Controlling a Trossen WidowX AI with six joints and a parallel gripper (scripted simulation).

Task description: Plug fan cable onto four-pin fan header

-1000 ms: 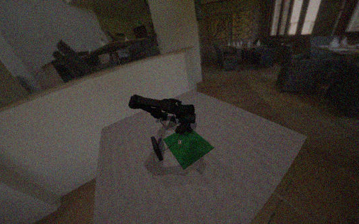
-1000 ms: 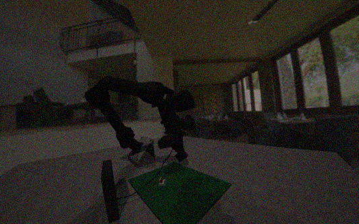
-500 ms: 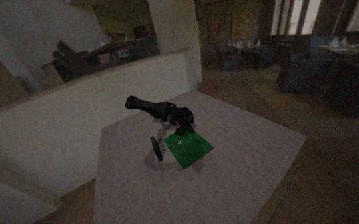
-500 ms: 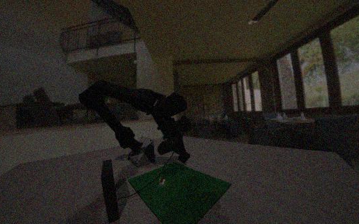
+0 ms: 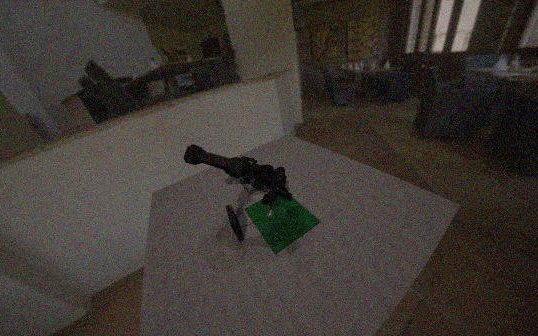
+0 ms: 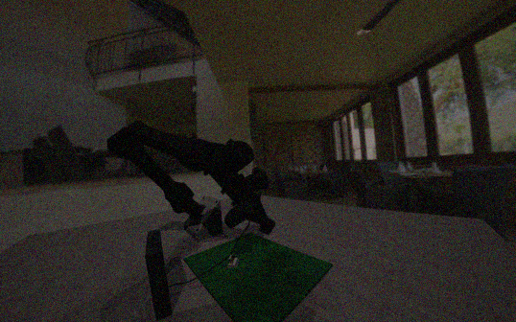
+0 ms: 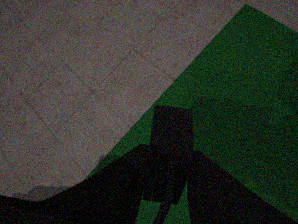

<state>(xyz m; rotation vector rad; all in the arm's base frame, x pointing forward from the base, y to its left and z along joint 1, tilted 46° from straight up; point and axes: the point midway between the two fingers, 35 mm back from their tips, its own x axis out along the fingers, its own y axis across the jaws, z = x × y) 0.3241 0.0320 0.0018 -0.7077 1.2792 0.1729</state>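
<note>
The green board is 110 mm below my gripper tip and 60 mm to the right of it. Round my gripper tip: black fan (250 mm to the right, 60 mm behind, 30 mm below); then fan plug (10 mm below).
</note>
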